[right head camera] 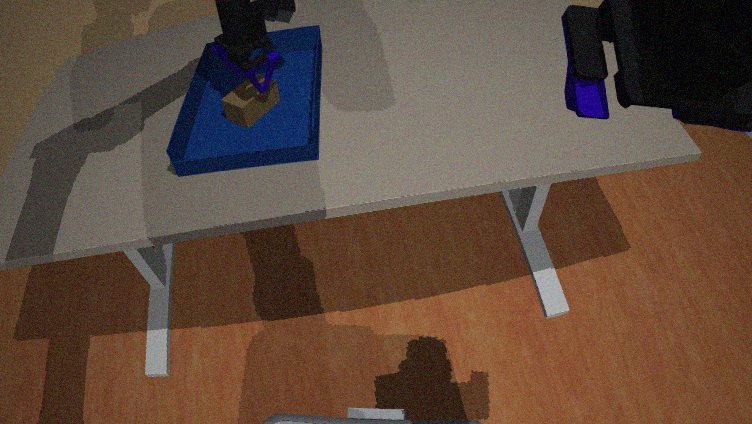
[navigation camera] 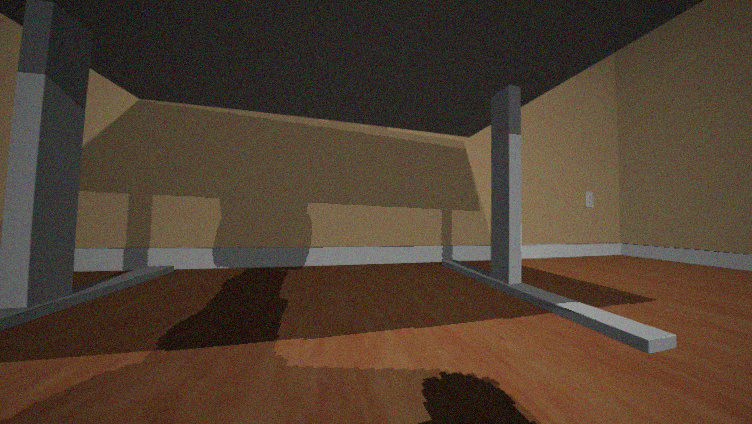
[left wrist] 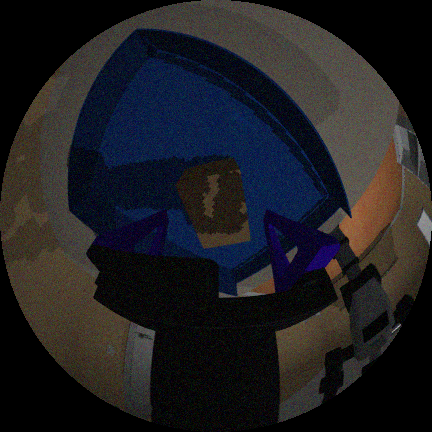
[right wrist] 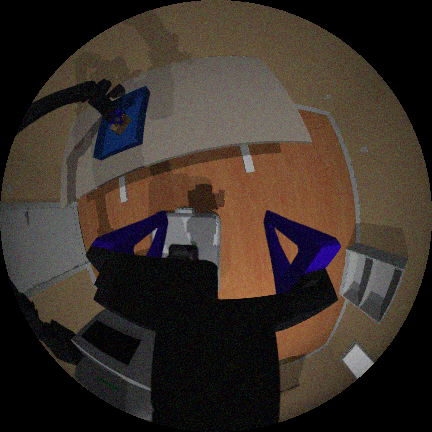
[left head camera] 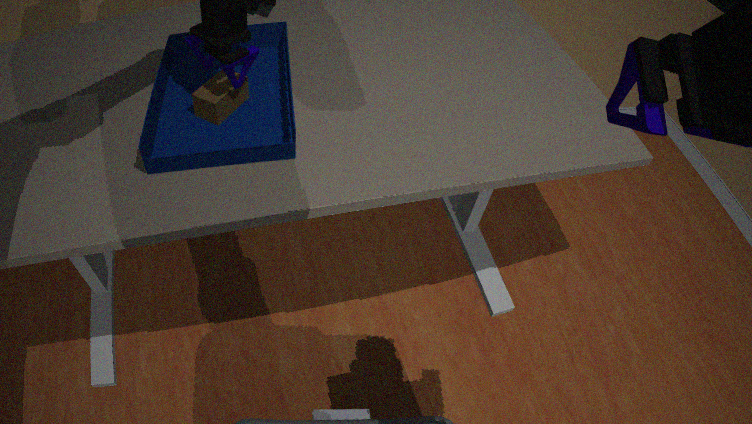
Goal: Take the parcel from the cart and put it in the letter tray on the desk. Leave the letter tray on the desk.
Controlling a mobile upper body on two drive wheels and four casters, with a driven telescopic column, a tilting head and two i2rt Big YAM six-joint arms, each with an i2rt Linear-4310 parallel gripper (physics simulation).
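Frame: origin at the left arm's base, x ahead, y left, z up, level; centimetres.
Seen in the pictures: left gripper, fingertip midpoint: point(right head camera: 251, 82) point(left wrist: 215, 214) point(right wrist: 117, 118) point(left head camera: 222, 77); right gripper, fingertip midpoint: point(right head camera: 623, 105) point(right wrist: 215, 215) point(left head camera: 648, 120).
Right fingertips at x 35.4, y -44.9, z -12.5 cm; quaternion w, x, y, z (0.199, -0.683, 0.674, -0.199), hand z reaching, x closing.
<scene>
Offsets run from my right fingertips to a thing's top centre. Level surfaces: height alone.
The brown box-shaped parcel {dx +40.8, dy +45.1, dz -30.0 cm} point(left head camera: 218, 105) point(right head camera: 249, 107) point(left wrist: 217, 202) point(right wrist: 120, 126) is inside the blue letter tray {dx +43.0, dy +45.4, dz -28.7 cm} point(left head camera: 221, 164) point(right head camera: 247, 164) point(left wrist: 310, 127) point(right wrist: 120, 151), within its walls. The tray is on the grey desk {dz -35.2 cm} point(left head camera: 421, 105) point(right head camera: 447, 105) point(right wrist: 215, 100), toward the left of the head views. My left gripper point(left head camera: 223, 68) point(right head camera: 247, 71) point(left wrist: 215, 214) is open over the parcel, its fingers apart on either side, with gaps to the parcel in the left wrist view. My right gripper point(left head camera: 671, 118) point(right wrist: 215, 215) is open and empty, off to the right in the head views. The cart cannot be made out with certainty.
White desk legs point(left head camera: 102, 337) point(right head camera: 542, 279) point(navigation camera: 508, 200) stand under the desk. In the right wrist view a grey two-compartment container point(right wrist: 372, 280) is at the right, and a grey cabinet-like panel point(right wrist: 42, 245) is at the left.
</scene>
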